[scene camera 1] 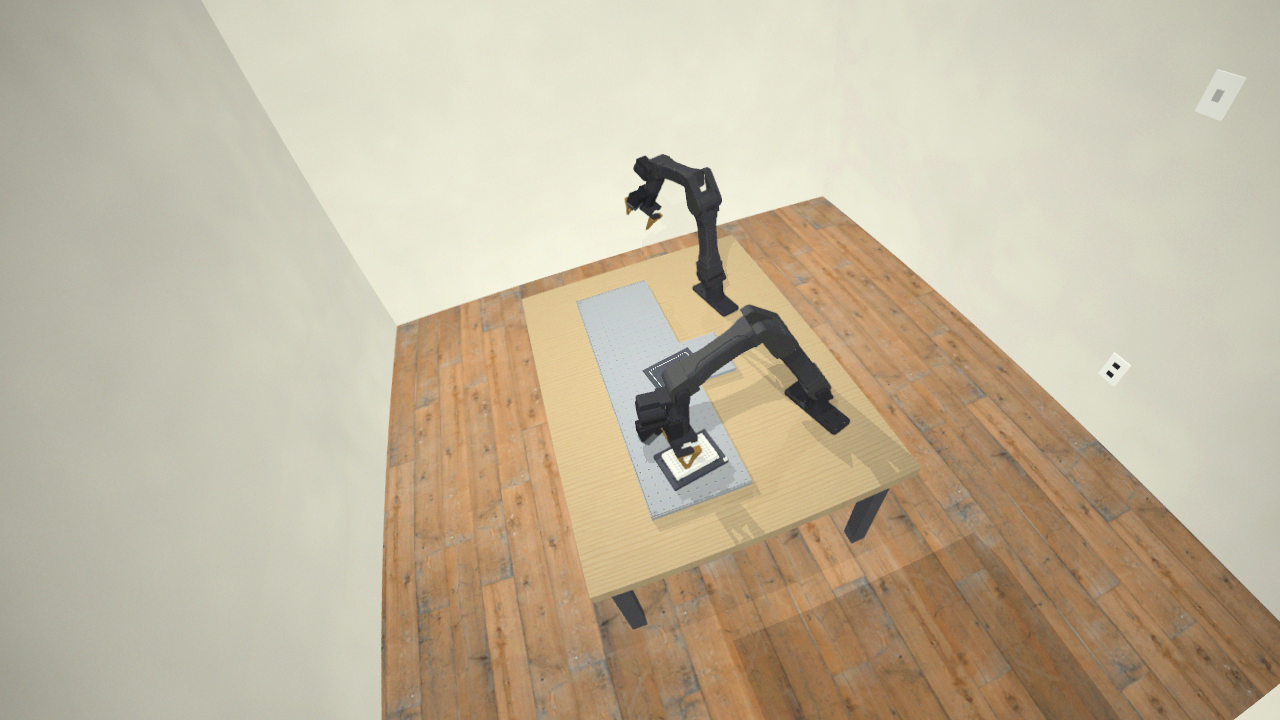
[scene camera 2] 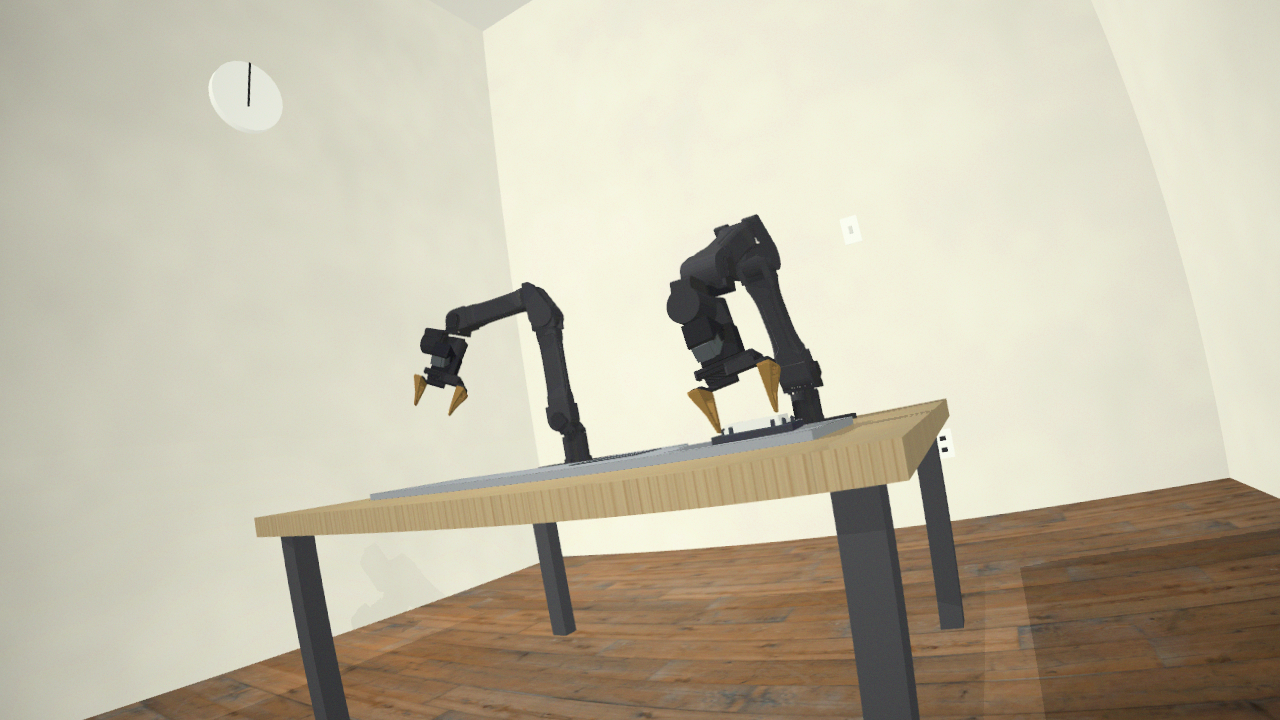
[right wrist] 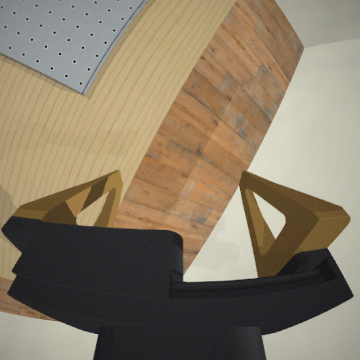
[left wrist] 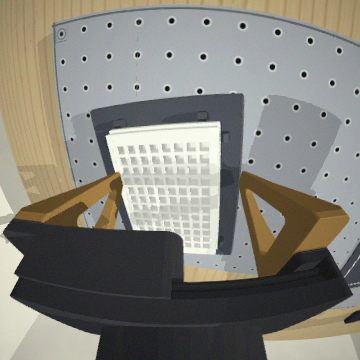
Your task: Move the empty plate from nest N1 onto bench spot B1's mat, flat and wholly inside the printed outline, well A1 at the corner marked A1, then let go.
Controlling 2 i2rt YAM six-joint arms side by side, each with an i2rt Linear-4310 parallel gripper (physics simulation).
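Frame: origin at the left arm's base, x ahead, y left, z up, level; metres.
Seen in the pictures: left gripper, fingertip midpoint: (scene camera 1: 679,455) (scene camera 2: 747,422) (left wrist: 180,177); right gripper, fingertip midpoint: (scene camera 1: 637,222) (scene camera 2: 431,410) (right wrist: 180,176); left arm's base, origin of the base link: (scene camera 1: 816,407); right arm's base, origin of the base link: (scene camera 1: 714,298).
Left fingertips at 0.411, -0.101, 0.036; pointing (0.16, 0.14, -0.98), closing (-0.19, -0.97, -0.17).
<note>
Pixels of each thing's top centre, then the offset from my left fingertips to it, as dx, dy, dz. Level surfaces: height alone.
- white plate, middle of its top: (left wrist: 167,204) (scene camera 2: 757,418) (scene camera 1: 689,454) -0.022, +0.015, +0.003
- dark nest, middle of its top: (left wrist: 167,200) (scene camera 2: 758,421) (scene camera 1: 689,455) -0.021, +0.016, -0.001
- dark mat, its level: dz -0.021
- grey perforated board, its level: dz -0.023
The white plate (scene camera 1: 707,451) (scene camera 2: 753,422) (left wrist: 170,185), with a grid of wells, lies in the dark nest (scene camera 1: 666,474) (scene camera 2: 756,436) (left wrist: 230,210) between small posts. My left gripper (scene camera 1: 689,461) (scene camera 2: 747,420) (left wrist: 180,177) is open over the plate, its fingers on either side: in the left wrist view one tip is at the plate's left edge, the other beyond its right edge. A dark mat (scene camera 1: 666,365) (left wrist: 354,267) with a white outline is partly hidden by the left arm; its corner mark is unreadable. My right gripper (scene camera 1: 637,220) (scene camera 2: 433,409) (right wrist: 180,176) is open and empty, high up.
The grey perforated board (scene camera 1: 617,322) (left wrist: 170,40) (right wrist: 55,40) bears the nest and lies on the wooden table (scene camera 1: 572,429) (scene camera 2: 581,497). The left arm (scene camera 1: 725,349) reaches over the board beside the mat. The right arm (scene camera 1: 707,223) stands at the table's far end in scene camera 1.
</note>
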